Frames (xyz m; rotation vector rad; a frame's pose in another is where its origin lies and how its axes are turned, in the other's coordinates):
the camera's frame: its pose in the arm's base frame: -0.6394 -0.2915 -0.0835 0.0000 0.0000 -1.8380
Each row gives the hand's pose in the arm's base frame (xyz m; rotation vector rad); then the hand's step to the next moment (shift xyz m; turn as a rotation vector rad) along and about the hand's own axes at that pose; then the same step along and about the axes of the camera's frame.
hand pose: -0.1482 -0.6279 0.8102 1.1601 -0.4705 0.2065
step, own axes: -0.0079 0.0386 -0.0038 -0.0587 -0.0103 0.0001
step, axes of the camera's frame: -0.0130 -0.0256 0.0272 0.0120 -0.0464 -0.0354
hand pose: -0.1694 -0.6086 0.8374 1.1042 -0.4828 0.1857
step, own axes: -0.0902 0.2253 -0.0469 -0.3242 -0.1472 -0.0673
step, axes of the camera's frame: -0.1054 -0.1860 0.1241 0.0327 -0.2102 -0.2934
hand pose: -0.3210 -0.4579 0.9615 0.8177 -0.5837 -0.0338
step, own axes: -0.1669 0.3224 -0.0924 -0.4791 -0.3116 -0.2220
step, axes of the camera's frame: -0.2744 -0.2366 0.0951 0.0100 -0.2386 -0.5647
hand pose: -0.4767 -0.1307 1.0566 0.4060 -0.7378 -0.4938
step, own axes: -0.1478 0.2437 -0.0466 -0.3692 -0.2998 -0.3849
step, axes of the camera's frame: -0.2802 -0.0685 0.0147 -0.0181 -0.0490 -0.6096
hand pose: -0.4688 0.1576 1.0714 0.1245 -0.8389 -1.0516
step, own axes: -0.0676 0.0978 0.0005 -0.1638 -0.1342 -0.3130
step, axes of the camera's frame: -0.1160 0.0247 0.0089 0.0074 0.0793 -0.3694
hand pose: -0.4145 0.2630 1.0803 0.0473 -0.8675 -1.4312
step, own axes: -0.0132 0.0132 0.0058 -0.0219 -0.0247 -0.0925
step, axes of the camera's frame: -0.0185 0.0045 0.0044 0.0190 0.0381 -0.0885
